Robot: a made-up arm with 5 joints. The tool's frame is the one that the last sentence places. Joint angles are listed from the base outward.
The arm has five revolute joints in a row. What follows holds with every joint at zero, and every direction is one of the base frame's.
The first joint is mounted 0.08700 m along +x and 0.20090 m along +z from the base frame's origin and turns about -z.
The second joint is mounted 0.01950 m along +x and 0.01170 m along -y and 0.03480 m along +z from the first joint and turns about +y.
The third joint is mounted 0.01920 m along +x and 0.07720 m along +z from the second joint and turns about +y.
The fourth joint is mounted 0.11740 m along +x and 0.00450 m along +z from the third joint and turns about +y.
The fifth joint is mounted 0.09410 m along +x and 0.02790 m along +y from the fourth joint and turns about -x.
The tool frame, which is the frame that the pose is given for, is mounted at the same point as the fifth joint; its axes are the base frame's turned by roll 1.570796, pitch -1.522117 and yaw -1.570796 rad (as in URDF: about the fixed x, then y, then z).
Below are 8 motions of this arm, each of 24 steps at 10 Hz.
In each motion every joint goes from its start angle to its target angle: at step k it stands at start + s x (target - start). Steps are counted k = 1, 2, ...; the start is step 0. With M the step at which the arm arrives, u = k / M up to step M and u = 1 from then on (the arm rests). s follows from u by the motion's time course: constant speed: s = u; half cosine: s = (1 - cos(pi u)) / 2; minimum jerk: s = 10 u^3 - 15 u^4 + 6 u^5.
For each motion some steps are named. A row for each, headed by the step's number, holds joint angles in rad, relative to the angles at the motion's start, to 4 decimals.
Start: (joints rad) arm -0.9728 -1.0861 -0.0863 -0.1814 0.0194
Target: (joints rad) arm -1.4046 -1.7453 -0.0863 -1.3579 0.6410
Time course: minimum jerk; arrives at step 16
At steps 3, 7, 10, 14, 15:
3: -0.0211 -0.0321 0.0000 -0.0574 0.0303
7: -0.1658 -0.2532 0.0000 -0.4518 0.2387
10: -0.3130 -0.4778 0.0000 -0.8527 0.4505
14: -0.4249 -0.6486 0.0000 -1.1576 0.6116
15: -0.4308 -0.6577 0.0000 -1.1739 0.6202

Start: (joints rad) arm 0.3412 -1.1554 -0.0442 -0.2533 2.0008
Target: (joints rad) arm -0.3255 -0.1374 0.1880 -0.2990 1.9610
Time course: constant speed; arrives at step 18
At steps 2, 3, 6, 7, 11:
2: -0.0741 0.1131 0.0258 -0.0051 -0.0044
3: -0.1111 0.1697 0.0387 -0.0076 -0.0066
6: -0.2222 0.3393 0.0774 -0.0152 -0.0133
7: -0.2593 0.3959 0.0903 -0.0178 -0.0155
11: -0.4074 0.6221 0.1419 -0.0279 -0.0243

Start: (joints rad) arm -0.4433 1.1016 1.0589 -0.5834 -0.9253
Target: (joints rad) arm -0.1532 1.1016 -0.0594 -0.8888 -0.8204
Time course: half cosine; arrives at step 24
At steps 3, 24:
3: 0.0110 0.0000 -0.0426 -0.0116 0.0040
24: 0.2901 0.0000 -1.1183 -0.3054 0.1049

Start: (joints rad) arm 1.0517 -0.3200 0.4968 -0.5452 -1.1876
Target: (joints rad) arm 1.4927 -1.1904 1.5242 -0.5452 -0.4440
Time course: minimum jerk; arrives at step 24
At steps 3, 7, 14, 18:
3: 0.0071 -0.0140 0.0165 0.0000 0.0119
7: 0.0671 -0.1325 0.1564 0.0000 0.1132
14: 0.2881 -0.5687 0.6713 0.0000 0.4859
18: 0.3953 -0.7803 0.9210 0.0000 0.6666

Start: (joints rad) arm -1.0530 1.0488 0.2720 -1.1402 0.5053
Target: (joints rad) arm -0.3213 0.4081 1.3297 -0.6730 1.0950
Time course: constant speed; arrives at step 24
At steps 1, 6, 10, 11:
1: 0.0305 -0.0267 0.0441 0.0195 0.0246
6: 0.1829 -0.1602 0.2644 0.1168 0.1474
10: 0.3049 -0.2670 0.4407 0.1947 0.2457
11: 0.3354 -0.2937 0.4848 0.2141 0.2703

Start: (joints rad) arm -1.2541 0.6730 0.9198 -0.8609 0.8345
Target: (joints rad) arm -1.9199 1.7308 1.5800 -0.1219 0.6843
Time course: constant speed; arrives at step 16
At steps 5, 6, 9, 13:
5: -0.2081 0.3306 0.2063 0.2309 -0.0469
6: -0.2497 0.3967 0.2476 0.2771 -0.0563
9: -0.3745 0.5950 0.3714 0.4157 -0.0845
13: -0.5410 0.8595 0.5364 0.6004 -0.1220

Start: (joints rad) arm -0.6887 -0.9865 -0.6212 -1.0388 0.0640
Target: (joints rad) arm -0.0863 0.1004 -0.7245 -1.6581 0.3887
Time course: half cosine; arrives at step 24
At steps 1, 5, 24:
1: 0.0026 0.0046 -0.0004 -0.0026 0.0014
5: 0.0622 0.1123 -0.0107 -0.0640 0.0335
24: 0.6024 1.0869 -0.1033 -0.6193 0.3247

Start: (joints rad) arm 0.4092 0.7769 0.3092 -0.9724 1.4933
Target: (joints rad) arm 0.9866 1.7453 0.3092 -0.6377 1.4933
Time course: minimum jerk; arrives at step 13
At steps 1, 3, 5, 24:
1: 0.0023 0.0039 0.0000 0.0014 0.0000
3: 0.0487 0.0816 0.0000 0.0282 0.0000
5: 0.1681 0.2820 0.0000 0.0975 0.0000
24: 0.5774 0.9684 0.0000 0.3347 0.0000

